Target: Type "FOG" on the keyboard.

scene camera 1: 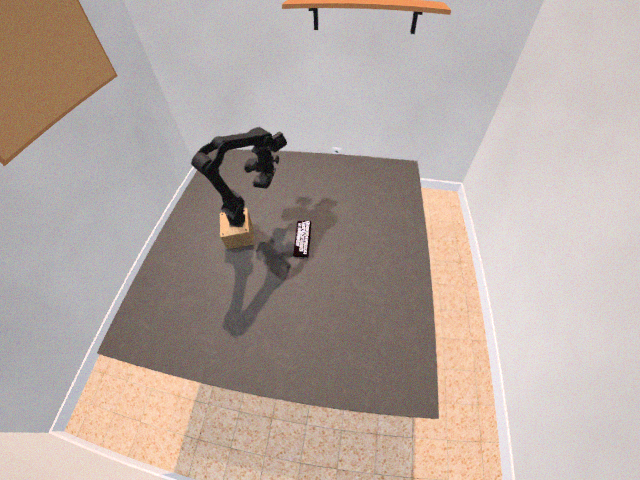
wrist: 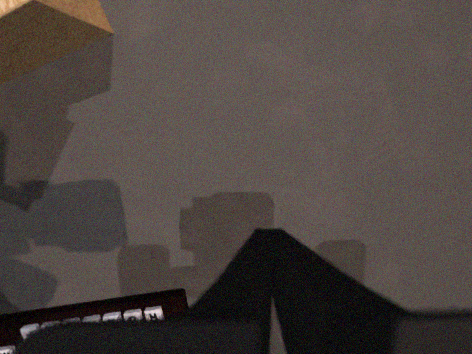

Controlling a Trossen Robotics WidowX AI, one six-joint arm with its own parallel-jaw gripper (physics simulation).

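Seen in the pictures: gripper, fingertip midpoint: [scene camera 1: 268, 184] [wrist: 267, 241]; arm's base, link origin: [scene camera 1: 237, 220].
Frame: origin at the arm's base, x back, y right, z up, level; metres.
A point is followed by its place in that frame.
The keyboard [scene camera 1: 302, 238] @(x -0.283, y 0.040, z -0.084 m) [wrist: 115, 306] @(x -0.253, y -0.008, z -0.091 m), dark with white keys, lies on the dark table top to the right of the arm's base. In the wrist view its end shows at the lower left, partly hidden by a gripper part; most key letters are hidden or blurred. My gripper [scene camera 1: 262, 181] @(x -0.137, y -0.144, z 0.071 m) [wrist: 267, 241] @(x -0.137, y -0.144, z 0.071 m) is shut and empty, its fingertips meeting. It hangs high above the table, to the left of and behind the keyboard in the scene view. The fingertips touch nothing.
The arm's base stands on a wooden block [scene camera 1: 236, 238] @(x 0.001, y 0.069, z -0.038 m) [wrist: 45, 42] @(x -0.041, y -0.036, z -0.055 m) on the dark table top [scene camera 1: 351, 330] @(x -0.479, y 0.447, z -0.103 m). Shadows of the arm fall across the table and around the keyboard. An orange shelf [scene camera 1: 367, 6] is on the back wall, and a brown panel [scene camera 1: 51, 77] is at the upper left.
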